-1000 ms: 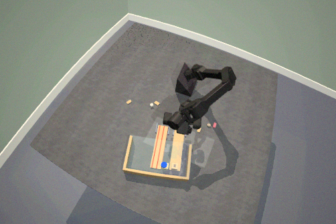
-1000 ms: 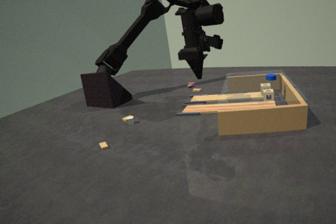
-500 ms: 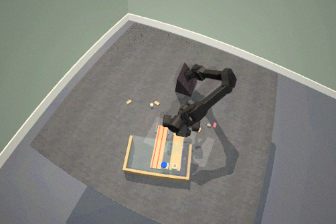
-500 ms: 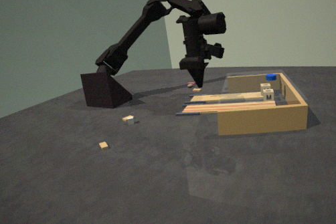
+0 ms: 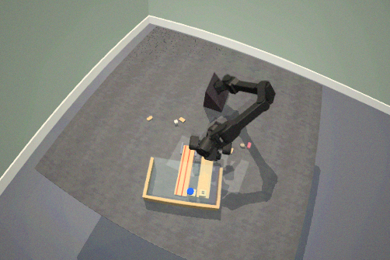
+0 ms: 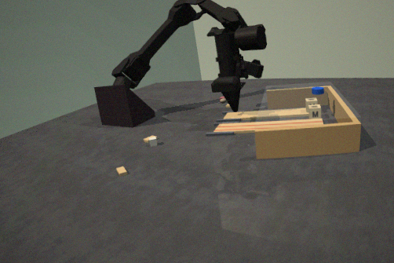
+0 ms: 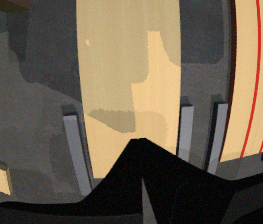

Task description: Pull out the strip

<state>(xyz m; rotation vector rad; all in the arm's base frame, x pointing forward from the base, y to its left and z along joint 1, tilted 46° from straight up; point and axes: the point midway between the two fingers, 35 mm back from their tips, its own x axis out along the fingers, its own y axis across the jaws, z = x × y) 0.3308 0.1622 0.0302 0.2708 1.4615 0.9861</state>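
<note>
Now: gripper tip 9 cm short of the wooden strip, 4 cm to the right of it and 1 cm above it. Also, from my gripper tip: blue disc (22 cm ahead, 3 cm to the left, 5 cm above).
</note>
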